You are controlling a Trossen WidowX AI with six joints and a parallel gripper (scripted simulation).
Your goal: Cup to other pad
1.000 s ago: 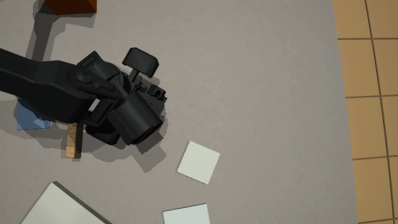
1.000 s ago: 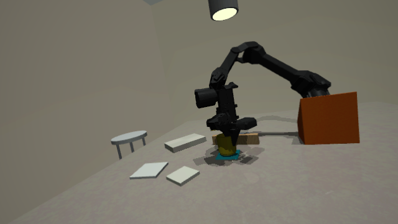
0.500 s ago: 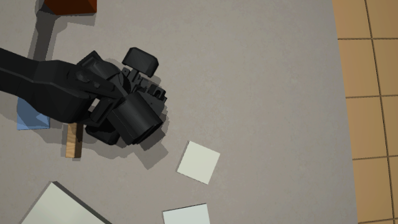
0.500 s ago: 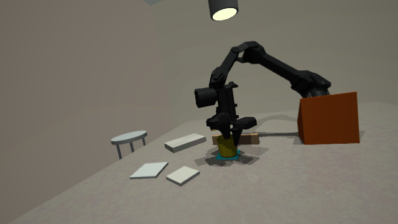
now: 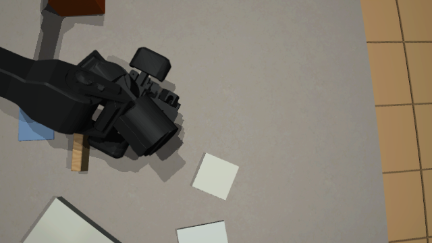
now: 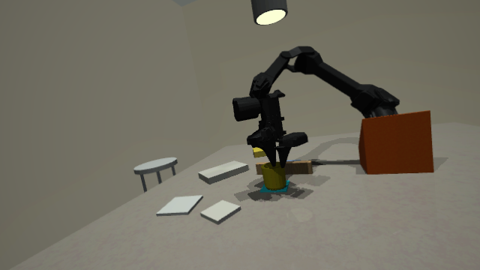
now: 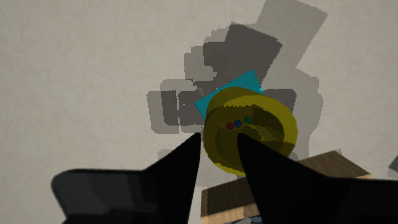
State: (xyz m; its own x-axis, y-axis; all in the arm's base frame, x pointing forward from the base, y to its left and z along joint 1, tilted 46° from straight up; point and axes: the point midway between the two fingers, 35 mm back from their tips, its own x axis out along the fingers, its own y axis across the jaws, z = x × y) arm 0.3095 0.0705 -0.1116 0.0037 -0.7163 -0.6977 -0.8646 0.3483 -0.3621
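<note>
The yellow cup is 2 cm ahead of my gripper tip, 1 cm to the right of it and 3 cm below it. From my gripper tip the other things lie so: wooden bar (1 cm ahead, 13 cm to the right, 6 cm below); cyan pad (2 cm ahead, 2 cm to the right, 8 cm below); blue pad (24 cm to the right, 8 cm below).
</note>
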